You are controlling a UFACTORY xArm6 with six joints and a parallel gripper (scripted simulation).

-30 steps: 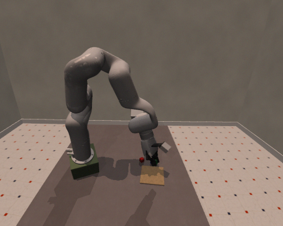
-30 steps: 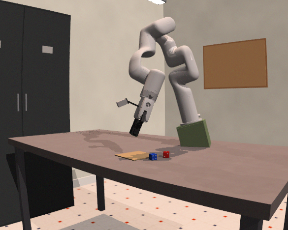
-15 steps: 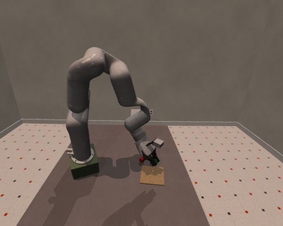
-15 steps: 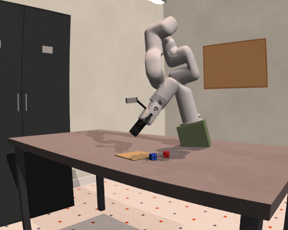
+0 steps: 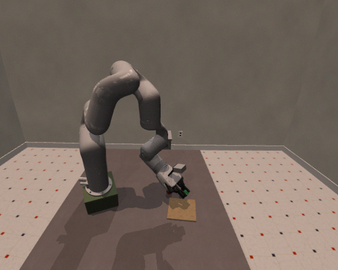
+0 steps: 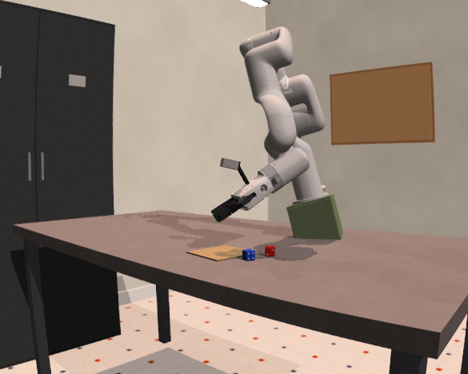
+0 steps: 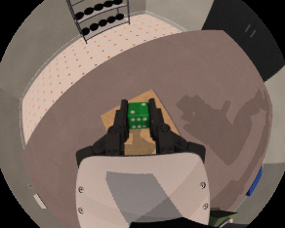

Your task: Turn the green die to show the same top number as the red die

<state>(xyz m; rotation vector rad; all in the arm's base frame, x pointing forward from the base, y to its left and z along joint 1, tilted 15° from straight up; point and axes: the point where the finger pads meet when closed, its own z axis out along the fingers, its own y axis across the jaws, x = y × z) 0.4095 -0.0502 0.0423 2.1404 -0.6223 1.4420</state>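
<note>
The tan mat is 110 mm below my hand. Also, from my hand: green die 10 mm below; then red die 120 mm to the left, 100 mm below, 50 mm behind; then blue die 100 mm to the left, 100 mm below, 20 mm ahead.
</note>
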